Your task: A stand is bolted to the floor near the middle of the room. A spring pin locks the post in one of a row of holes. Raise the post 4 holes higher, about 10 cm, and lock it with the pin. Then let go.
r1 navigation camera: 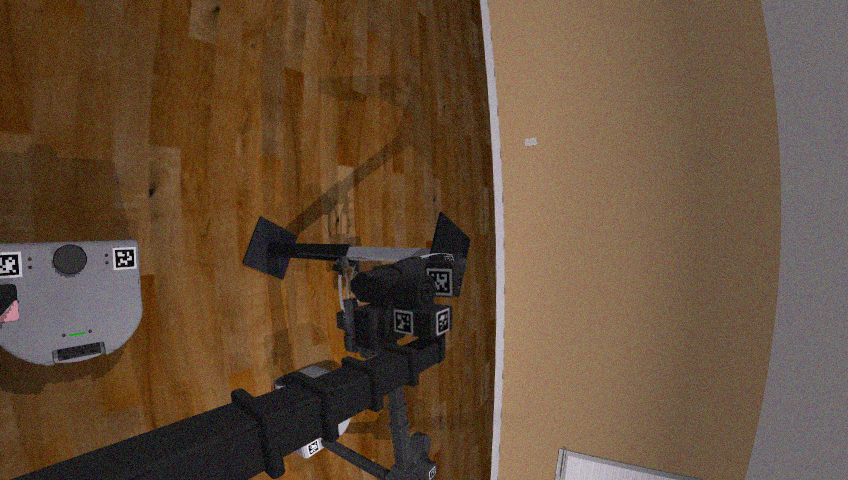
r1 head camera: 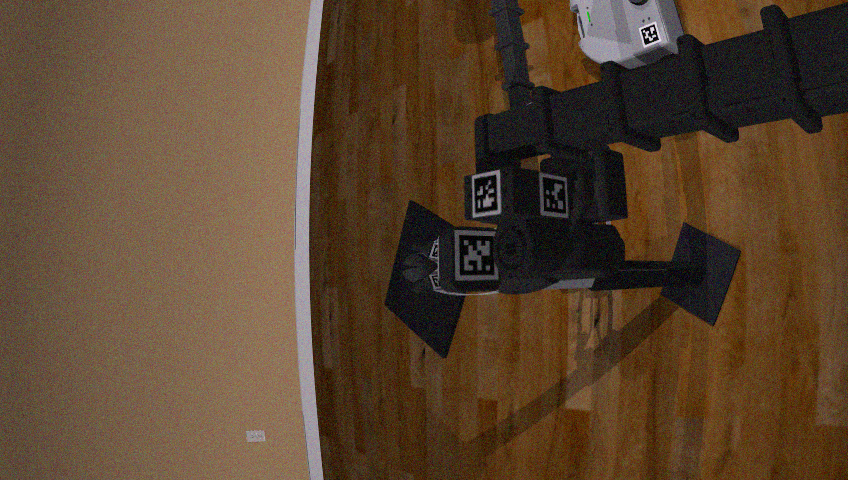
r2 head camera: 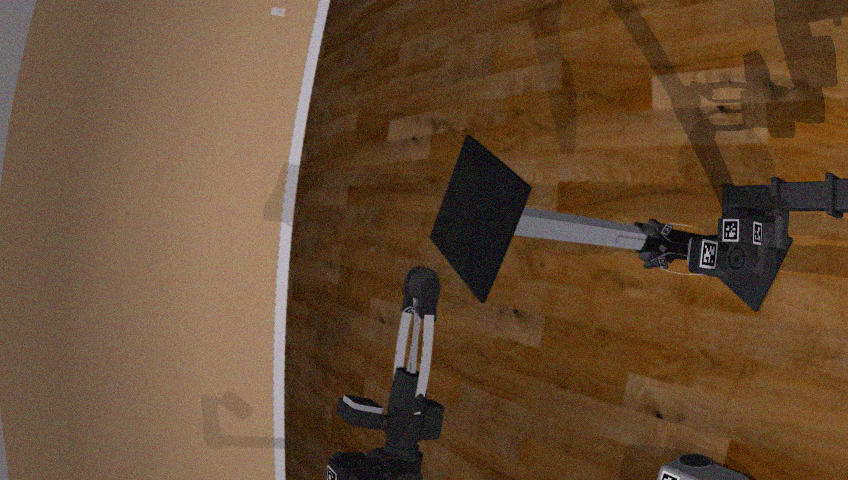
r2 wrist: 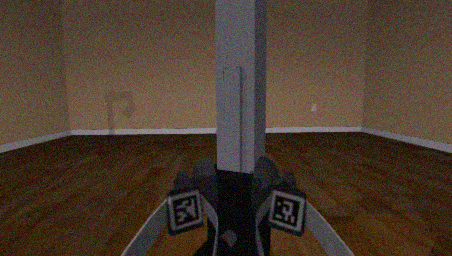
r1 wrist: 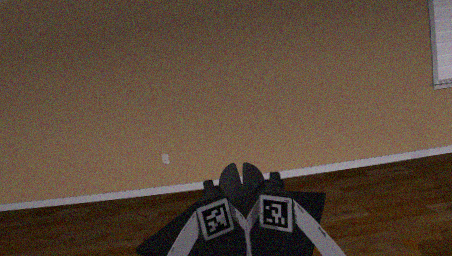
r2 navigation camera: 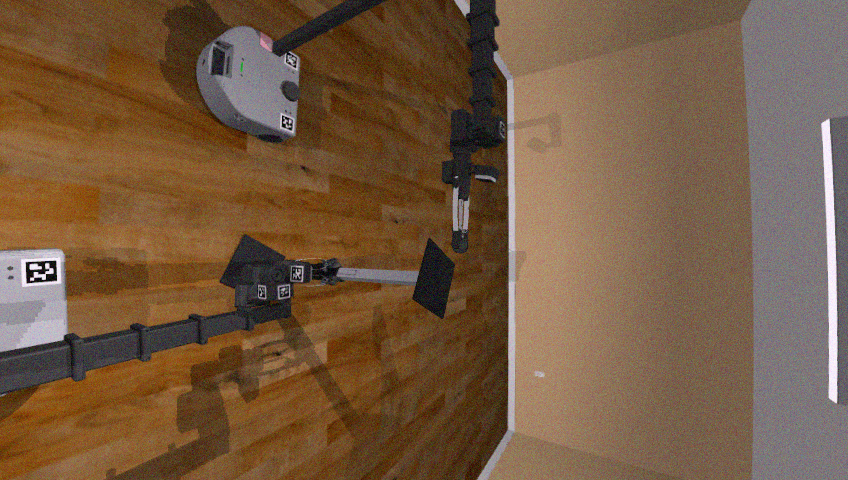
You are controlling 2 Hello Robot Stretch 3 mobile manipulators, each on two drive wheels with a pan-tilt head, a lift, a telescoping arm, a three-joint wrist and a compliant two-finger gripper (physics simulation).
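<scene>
The stand's grey post (r1 navigation camera: 380, 254) (r2 head camera: 577, 228) (r2 navigation camera: 380, 275) (r2 wrist: 232, 100) rises upright from a black sleeve (r1 head camera: 642, 276) (r1 navigation camera: 315, 251) (r2 wrist: 235, 200) and carries a dark square top plate (r1 head camera: 428, 321) (r1 wrist: 312, 205) (r2 head camera: 476, 220) (r2 navigation camera: 434, 279). My r1 gripper (r1 head camera: 419, 267) (r1 wrist: 242, 182) (r2 head camera: 422, 282) is shut with its tips together, beside or over the plate's edge. My r2 gripper (r2 head camera: 654, 243) (r2 navigation camera: 331, 271) (r2 wrist: 235, 185) has its fingertips apart, one at each side of the sleeve's top; whether they press on it is unclear. A small round knob (r2 wrist: 228, 237), perhaps the pin, shows low between them.
The stand's dark base plate (r1 head camera: 720, 267) (r1 navigation camera: 261, 237) (r2 head camera: 755, 291) lies on the wooden floor. The r1 arm (r1 head camera: 666, 113) (r1 navigation camera: 238, 416) and the r2 arm (r1 head camera: 511, 47) (r2 navigation camera: 172, 336) reach in from different sides. A tan wall (r1 head camera: 148, 237) (r2 navigation camera: 624, 237) stands beyond the stand.
</scene>
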